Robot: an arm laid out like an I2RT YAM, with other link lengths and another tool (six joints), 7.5 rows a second.
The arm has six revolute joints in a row. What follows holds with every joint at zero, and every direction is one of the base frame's.
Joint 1 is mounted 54.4 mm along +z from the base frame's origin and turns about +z.
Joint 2 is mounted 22.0 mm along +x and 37.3 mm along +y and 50.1 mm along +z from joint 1 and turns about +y.
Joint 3 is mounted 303.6 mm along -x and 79.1 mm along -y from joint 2 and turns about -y.
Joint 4 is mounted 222.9 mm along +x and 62.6 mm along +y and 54.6 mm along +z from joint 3 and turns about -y.
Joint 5 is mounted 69.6 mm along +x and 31.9 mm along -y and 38.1 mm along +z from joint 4 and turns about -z.
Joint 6 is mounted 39.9 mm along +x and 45.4 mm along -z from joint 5 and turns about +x.
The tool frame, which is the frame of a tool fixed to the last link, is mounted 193.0 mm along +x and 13.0 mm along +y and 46.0 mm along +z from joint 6; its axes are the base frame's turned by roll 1.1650, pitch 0.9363 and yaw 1.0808 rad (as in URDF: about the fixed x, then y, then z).
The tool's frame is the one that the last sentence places.
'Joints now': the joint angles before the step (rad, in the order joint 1, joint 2, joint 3, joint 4, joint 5, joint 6). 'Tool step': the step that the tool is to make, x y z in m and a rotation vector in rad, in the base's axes. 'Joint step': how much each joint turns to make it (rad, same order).
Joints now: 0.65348 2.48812 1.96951 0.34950 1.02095 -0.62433
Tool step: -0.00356 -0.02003 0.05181 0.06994 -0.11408 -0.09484
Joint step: 0.00000 -0.00923 0.07053 0.06152 0.09567 -0.00920
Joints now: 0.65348 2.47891 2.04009 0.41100 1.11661 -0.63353
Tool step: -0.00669 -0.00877 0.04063 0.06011 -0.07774 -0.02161
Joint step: 0.00000 -0.03209 0.02624 0.03994 0.02160 0.00001
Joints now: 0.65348 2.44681 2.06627 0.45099 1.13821 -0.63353
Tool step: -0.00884 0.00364 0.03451 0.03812 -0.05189 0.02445
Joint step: 0.00920 -0.04137 0.01072 0.01229 -0.01533 -0.00001
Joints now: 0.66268 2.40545 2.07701 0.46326 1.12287 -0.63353
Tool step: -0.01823 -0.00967 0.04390 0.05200 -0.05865 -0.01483
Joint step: 0.01075 -0.06598 0.00003 0.01225 0.02596 -0.00001
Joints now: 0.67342 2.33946 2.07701 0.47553 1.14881 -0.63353
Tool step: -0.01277 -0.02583 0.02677 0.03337 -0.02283 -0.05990
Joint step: -0.00912 -0.05076 0.00002 -0.01218 0.05218 0.00001
